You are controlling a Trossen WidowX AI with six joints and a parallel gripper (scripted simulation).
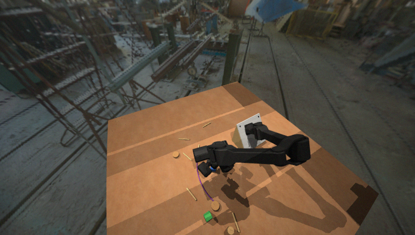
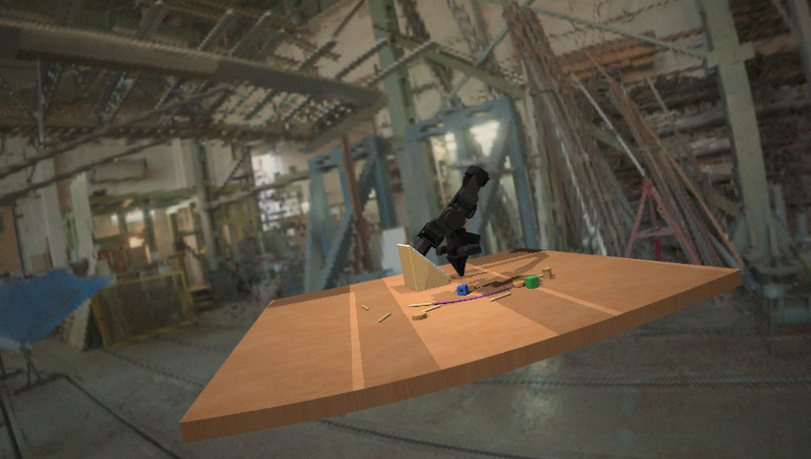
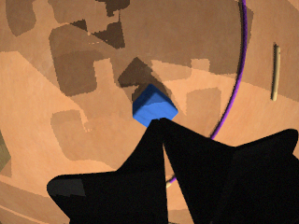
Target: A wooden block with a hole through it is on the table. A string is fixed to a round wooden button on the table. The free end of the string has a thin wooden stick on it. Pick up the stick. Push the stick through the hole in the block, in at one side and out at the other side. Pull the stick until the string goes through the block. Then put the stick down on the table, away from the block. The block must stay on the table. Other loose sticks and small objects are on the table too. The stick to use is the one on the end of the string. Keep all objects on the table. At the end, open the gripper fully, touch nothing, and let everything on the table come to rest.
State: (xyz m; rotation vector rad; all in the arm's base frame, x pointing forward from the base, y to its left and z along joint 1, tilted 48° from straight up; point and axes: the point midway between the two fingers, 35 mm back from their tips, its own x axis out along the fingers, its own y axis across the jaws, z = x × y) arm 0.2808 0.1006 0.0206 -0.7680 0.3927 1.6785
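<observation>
Now: gripper tip 40 mm above the blue block and 10 mm to the left of it. Round my gripper tip: round wooden button: 160 mm to the left, 80 mm ahead, 50 mm below; green cube: 180 mm to the left, 130 mm ahead, 40 mm below; thin stick: 140 mm to the right, 50 mm below, 40 mm ahead.
</observation>
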